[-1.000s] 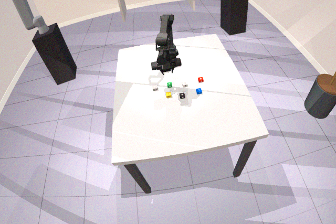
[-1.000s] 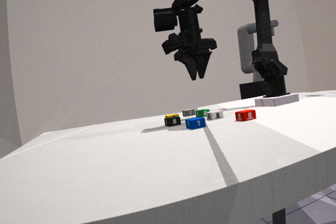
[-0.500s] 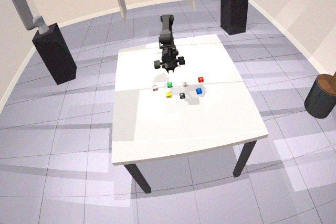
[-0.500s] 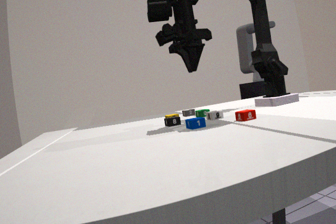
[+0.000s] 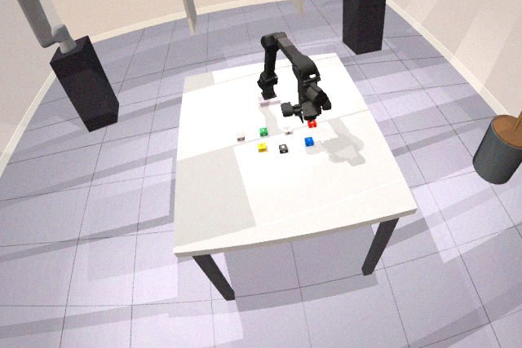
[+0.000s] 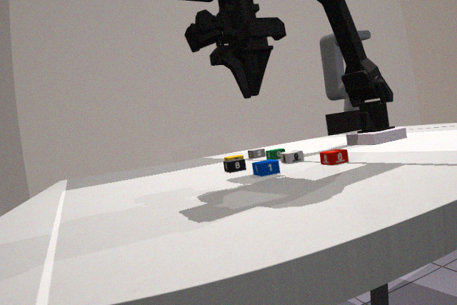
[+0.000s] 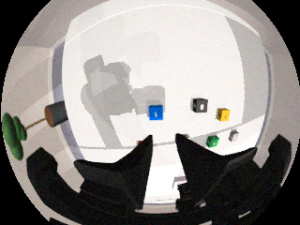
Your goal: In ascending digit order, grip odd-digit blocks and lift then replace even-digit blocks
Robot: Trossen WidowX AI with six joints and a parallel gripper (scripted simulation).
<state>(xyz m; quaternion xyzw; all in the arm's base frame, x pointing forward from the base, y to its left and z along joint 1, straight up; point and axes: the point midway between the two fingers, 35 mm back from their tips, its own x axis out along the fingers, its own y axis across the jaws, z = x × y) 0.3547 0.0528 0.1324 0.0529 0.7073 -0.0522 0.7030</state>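
My gripper tip is now 10 mm to the right of the blue block and 110 mm above it. Also, from my gripper tip: black block (10 mm behind, 100 mm to the right, 110 mm below); red block (100 mm behind, 60 mm to the left, 110 mm below); white-grey block (100 mm behind, 50 mm to the right, 110 mm below).
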